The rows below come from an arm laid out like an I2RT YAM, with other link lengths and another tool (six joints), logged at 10 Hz.
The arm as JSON. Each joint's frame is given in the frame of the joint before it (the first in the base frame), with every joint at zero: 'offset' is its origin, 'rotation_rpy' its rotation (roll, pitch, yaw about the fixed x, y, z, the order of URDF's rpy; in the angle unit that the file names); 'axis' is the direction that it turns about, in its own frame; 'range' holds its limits. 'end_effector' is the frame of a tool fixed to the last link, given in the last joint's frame.
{
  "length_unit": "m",
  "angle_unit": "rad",
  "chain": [
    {
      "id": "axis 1",
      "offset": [
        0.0,
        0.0,
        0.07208
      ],
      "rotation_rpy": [
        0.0,
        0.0,
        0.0
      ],
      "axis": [
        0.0,
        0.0,
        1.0
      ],
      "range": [
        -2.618,
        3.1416
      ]
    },
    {
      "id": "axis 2",
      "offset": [
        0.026,
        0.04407,
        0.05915
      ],
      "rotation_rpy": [
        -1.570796,
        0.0,
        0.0
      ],
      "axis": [
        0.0,
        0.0,
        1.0
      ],
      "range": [
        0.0,
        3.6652
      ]
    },
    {
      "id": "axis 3",
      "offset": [
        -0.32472,
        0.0,
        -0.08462
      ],
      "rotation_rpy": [
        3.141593,
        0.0,
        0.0
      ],
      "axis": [
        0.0,
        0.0,
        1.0
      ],
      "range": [
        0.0,
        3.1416
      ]
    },
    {
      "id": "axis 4",
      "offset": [
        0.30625,
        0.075,
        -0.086
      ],
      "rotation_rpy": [
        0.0,
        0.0,
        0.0
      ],
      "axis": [
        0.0,
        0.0,
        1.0
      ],
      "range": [
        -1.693,
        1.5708
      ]
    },
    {
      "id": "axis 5",
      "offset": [
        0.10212,
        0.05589,
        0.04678
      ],
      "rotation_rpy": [
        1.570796,
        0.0,
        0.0
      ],
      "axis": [
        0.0,
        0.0,
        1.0
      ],
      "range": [
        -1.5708,
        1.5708
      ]
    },
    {
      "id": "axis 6",
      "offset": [
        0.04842,
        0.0,
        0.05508
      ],
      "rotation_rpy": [
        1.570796,
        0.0,
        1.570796
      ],
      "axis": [
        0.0,
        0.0,
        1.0
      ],
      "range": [
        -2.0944,
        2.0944
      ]
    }
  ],
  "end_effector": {
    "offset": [
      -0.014,
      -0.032,
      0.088
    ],
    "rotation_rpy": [
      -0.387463,
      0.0,
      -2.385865
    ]
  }
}
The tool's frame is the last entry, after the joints.
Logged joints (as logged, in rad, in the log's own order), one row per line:
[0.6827, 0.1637, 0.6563, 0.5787, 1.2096, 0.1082]
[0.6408, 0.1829, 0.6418, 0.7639, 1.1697, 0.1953]
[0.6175, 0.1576, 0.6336, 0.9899, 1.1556, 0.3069]
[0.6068, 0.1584, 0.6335, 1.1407, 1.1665, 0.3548]
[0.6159, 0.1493, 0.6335, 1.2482, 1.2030, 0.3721]
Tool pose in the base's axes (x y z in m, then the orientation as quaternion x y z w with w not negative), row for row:
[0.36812, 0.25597, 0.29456, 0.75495, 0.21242, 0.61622, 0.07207]
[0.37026, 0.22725, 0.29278, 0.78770, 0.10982, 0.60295, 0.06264]
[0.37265, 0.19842, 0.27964, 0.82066, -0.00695, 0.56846, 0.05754]
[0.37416, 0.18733, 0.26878, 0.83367, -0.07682, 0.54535, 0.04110]
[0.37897, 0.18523, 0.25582, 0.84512, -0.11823, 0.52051, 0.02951]
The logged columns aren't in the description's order. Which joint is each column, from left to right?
Columns, left to right: axis 3, axis 4, axis 1, axis 6, axis 2, axis 5.
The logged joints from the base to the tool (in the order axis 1, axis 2, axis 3, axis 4, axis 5, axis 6), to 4 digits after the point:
[0.6563, 1.2096, 0.6827, 0.1637, 0.1082, 0.5787]
[0.6418, 1.1697, 0.6408, 0.1829, 0.1953, 0.7639]
[0.6336, 1.1556, 0.6175, 0.1576, 0.3069, 0.9899]
[0.6335, 1.1665, 0.6068, 0.1584, 0.3548, 1.1407]
[0.6335, 1.2030, 0.6159, 0.1493, 0.3721, 1.2482]

